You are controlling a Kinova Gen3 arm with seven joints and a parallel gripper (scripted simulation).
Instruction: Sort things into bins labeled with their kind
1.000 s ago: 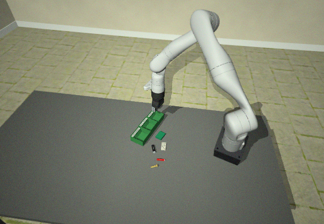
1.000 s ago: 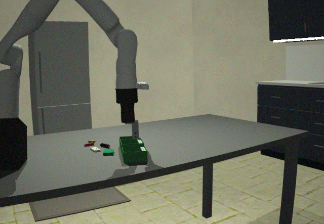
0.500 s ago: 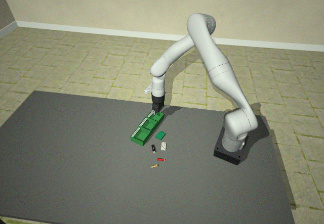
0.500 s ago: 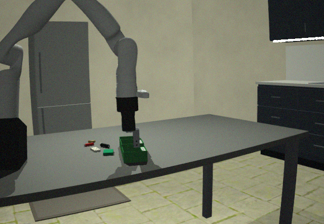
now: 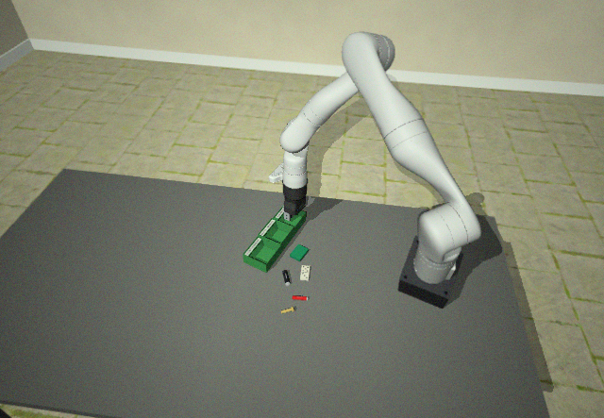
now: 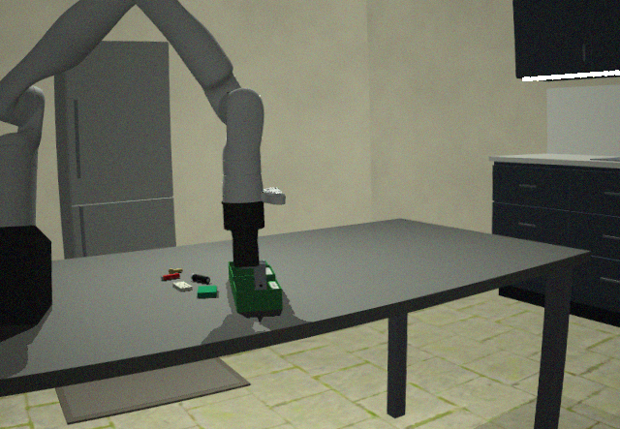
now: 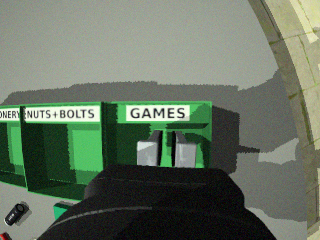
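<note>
Now: the green three-compartment bin 2 cm ahead of my hand, 9 cm to the left of it and 1 cm below it. The rest, counted from my hand: green block: 6 cm behind, 13 cm to the left, 3 cm below; black battery: 4 cm behind, 23 cm to the left, 3 cm below; white domino-like tile: 9 cm behind, 20 cm to the left, 3 cm below.
</note>
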